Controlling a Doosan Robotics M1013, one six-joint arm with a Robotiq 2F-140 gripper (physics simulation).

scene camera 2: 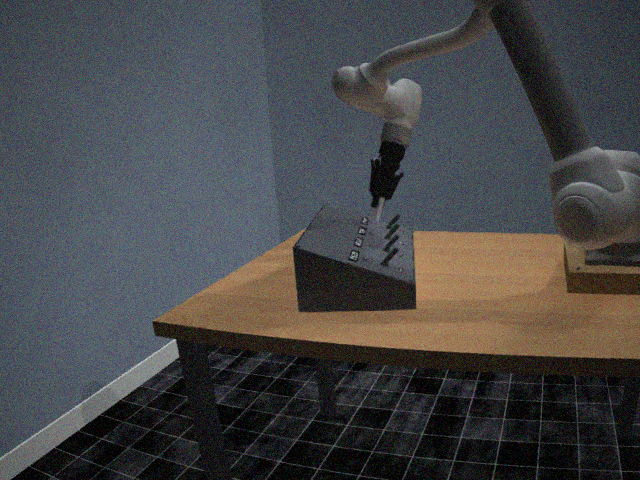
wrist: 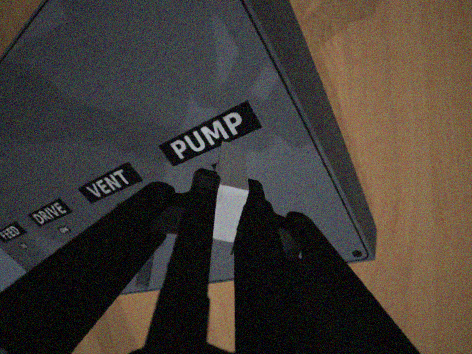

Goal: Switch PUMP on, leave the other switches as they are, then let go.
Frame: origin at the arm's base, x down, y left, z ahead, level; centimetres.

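Where they show: gripper, fingertip midpoint: point(scene camera 2: 373, 220) point(wrist: 227, 163); arm's base at its link origin: point(scene camera 2: 616, 256).
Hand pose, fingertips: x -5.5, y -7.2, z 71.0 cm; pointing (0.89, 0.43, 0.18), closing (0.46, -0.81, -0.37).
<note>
Each offset is from my fingertips to the top centre of the thing. Level surfaces: height alone.
A dark grey switch box point(scene camera 2: 356, 289) point(wrist: 125, 115) with a sloped face stands on the table. In the wrist view, the PUMP label {dz +2.0, dx -0.5, dy +1.4 cm} point(wrist: 210, 133) is near one side edge, with the VENT label {dz -1.5, dx -0.5, dy +12.9 cm} point(wrist: 111, 182), DRIVE label {dz -5.0, dx -0.5, dy +24.4 cm} point(wrist: 49, 212) and FEED label {dz -8.6, dx -0.5, dy +35.8 cm} point(wrist: 10, 232) in a row. The far dark lever {dz -6.0, dx -1.7, dy -1.0 cm} point(scene camera 2: 394, 220) and the near dark lever {dz -16.5, dx -1.7, dy +33.4 cm} point(scene camera 2: 389, 256) lean the same way in the scene view. The PUMP lever is hidden behind the fingers in the wrist view. My gripper point(scene camera 2: 381, 198) point(wrist: 227, 163) is shut. A pale tip piece point(scene camera 2: 379, 210) point(wrist: 231, 212) projects past its fingertips, over the face just below the PUMP label.
The wooden table {dx +10.9 cm} point(scene camera 2: 491, 325) point(wrist: 420, 150) carries the box. The robot's base point(scene camera 2: 594, 281) stands on its right side in the scene view. A grey-blue wall point(scene camera 2: 129, 155) rises on the left. The box's raised side point(wrist: 330, 115) borders the face beside PUMP.
</note>
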